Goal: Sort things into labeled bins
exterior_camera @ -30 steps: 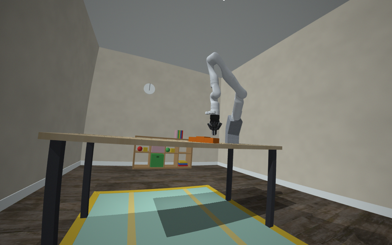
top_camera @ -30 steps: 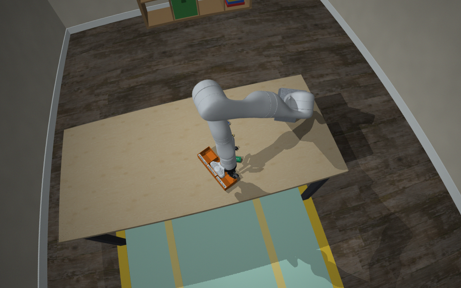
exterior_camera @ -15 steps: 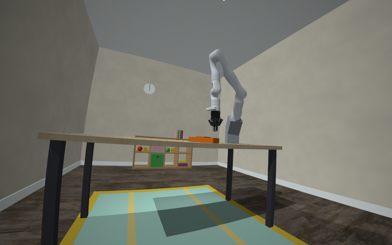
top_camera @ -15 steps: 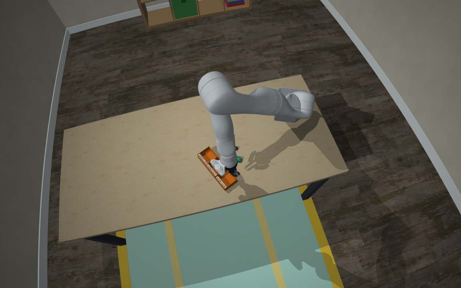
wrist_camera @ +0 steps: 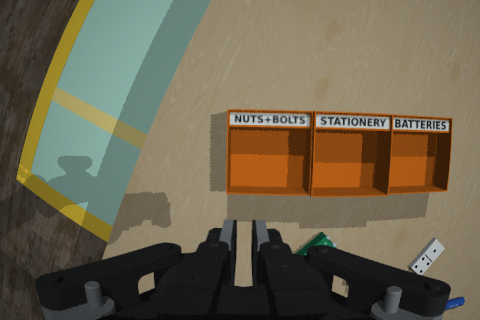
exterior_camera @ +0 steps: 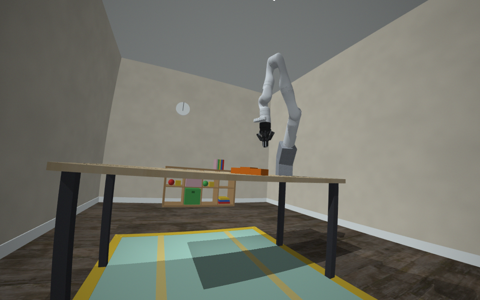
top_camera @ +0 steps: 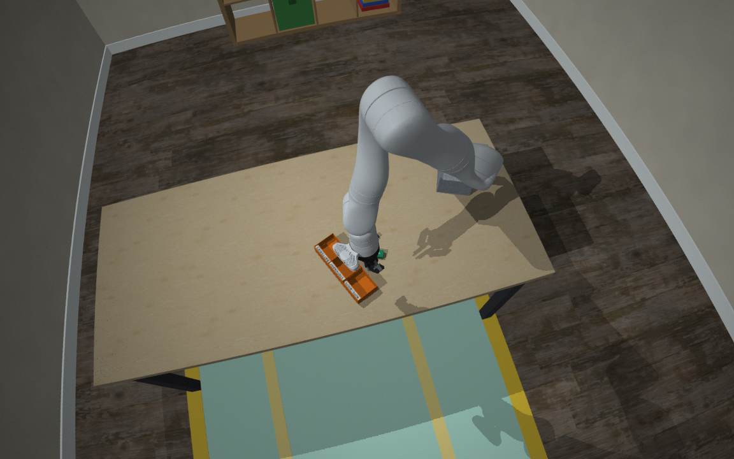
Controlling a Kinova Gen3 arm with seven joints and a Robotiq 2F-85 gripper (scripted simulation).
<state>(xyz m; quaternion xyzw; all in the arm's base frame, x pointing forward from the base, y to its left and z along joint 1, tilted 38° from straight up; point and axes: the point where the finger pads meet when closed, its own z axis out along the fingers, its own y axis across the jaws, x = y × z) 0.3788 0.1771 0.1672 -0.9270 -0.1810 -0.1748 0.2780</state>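
Right now the blue cylinder is 36 cm to the right of my hand, 19 cm below it and 5 cm behind it. The rest, counted from my hand: green 9V battery: 19 cm below, 11 cm to the right, 4 cm behind; then orange bins: 18 cm below, 8 cm to the right, 7 cm ahead; then black die: 19 cm below, 18 cm to the right, 6 cm behind.
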